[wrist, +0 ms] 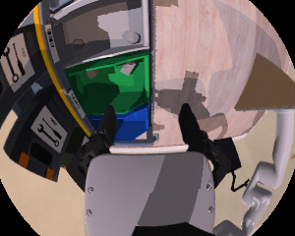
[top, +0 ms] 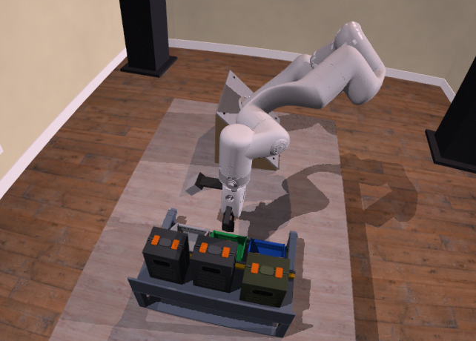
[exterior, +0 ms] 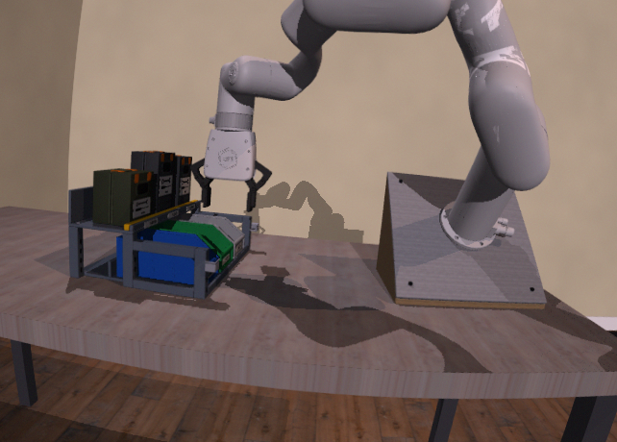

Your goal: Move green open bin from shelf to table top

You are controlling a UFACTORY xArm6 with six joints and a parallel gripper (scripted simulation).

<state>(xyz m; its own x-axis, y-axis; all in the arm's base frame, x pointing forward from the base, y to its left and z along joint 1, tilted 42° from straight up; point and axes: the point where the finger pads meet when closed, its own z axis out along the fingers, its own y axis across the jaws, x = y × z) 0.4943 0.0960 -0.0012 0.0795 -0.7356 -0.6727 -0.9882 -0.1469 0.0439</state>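
Now: the green open bin 8 cm ahead of my hand, 1 cm to the left of it and 9 cm below it. Round my hand: grey bin 9 cm ahead, 11 cm to the right, 9 cm below; olive box 17 cm ahead, 13 cm to the left, 1 cm above; blue bin 7 cm ahead, 12 cm to the left, 9 cm below.
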